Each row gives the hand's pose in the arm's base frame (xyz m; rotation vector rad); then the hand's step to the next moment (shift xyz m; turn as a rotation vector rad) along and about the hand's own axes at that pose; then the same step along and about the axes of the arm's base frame.
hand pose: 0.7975 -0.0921 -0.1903 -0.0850 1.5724 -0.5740
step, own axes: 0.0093 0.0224 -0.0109 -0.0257 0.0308 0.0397
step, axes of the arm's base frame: -0.0049 0.0191 -0.0178 0.0493 0.0247 0.0120
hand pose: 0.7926 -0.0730 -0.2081 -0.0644 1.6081 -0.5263
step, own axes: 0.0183 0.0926 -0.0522 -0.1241 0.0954 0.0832
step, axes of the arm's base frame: -0.0273 0.0913 -0.0505 0.1200 0.1038 0.0790
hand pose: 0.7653 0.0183 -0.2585 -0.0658 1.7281 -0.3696
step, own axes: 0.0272 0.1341 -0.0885 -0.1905 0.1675 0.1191
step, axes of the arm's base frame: -0.0693 0.1385 -0.0507 0.1794 0.1810 0.1166
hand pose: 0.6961 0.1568 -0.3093 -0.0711 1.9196 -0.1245
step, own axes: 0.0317 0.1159 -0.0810 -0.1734 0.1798 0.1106
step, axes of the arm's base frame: -0.0857 0.1158 -0.0160 0.1656 0.1918 0.1020
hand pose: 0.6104 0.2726 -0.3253 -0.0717 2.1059 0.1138
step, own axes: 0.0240 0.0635 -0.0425 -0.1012 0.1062 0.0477
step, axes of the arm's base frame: -0.0548 0.0583 0.0043 0.0821 0.1113 0.0682
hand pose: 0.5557 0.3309 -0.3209 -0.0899 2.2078 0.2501
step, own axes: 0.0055 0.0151 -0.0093 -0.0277 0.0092 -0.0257
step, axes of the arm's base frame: -0.0129 0.0129 0.0033 -0.0047 0.0029 0.0385
